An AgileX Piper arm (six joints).
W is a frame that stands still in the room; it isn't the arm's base.
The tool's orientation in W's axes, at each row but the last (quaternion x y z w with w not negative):
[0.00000 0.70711 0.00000 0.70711]
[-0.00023 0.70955 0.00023 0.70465]
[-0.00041 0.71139 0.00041 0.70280]
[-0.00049 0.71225 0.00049 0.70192]
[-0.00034 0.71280 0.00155 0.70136]
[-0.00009 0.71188 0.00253 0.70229]
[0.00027 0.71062 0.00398 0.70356]
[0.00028 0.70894 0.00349 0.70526]
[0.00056 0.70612 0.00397 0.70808]
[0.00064 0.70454 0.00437 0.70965]
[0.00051 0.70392 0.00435 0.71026]
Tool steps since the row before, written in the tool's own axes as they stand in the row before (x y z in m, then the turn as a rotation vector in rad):
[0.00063 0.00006 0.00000 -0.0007 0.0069 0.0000]
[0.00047 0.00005 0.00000 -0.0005 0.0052 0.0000]
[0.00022 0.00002 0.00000 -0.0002 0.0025 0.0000]
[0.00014 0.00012 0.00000 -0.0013 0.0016 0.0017]
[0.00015 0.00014 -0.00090 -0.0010 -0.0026 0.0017]
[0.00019 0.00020 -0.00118 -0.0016 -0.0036 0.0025]
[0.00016 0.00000 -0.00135 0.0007 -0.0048 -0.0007]
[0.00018 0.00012 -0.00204 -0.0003 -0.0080 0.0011]
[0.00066 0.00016 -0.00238 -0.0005 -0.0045 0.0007]
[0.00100 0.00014 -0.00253 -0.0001 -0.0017 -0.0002]
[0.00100 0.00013 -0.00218 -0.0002 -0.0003 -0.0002]
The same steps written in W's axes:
[0.00000 0.00006 -0.00063 0.0000 0.0069 0.0007]
[0.00000 0.00005 -0.00047 0.0000 0.0052 0.0005]
[0.00000 0.00002 -0.00022 0.0000 0.0025 0.0002]
[0.00000 0.00012 -0.00014 0.0017 0.0016 0.0013]
[-0.00090 0.00014 -0.00014 0.0017 -0.0026 0.0010]
[-0.00118 0.00020 -0.00017 0.0025 -0.0036 0.0016]
[-0.00135 -0.00001 -0.00015 -0.0007 -0.0048 -0.0007]
[-0.00204 0.00011 -0.00017 0.0011 -0.0080 0.0003]
[-0.00238 0.00015 -0.00067 0.0007 -0.0045 0.0005]
[-0.00252 0.00013 -0.00102 -0.0002 -0.0017 0.0001]
[-0.00217 0.00013 -0.00102 -0.0002 -0.0003 0.0002]

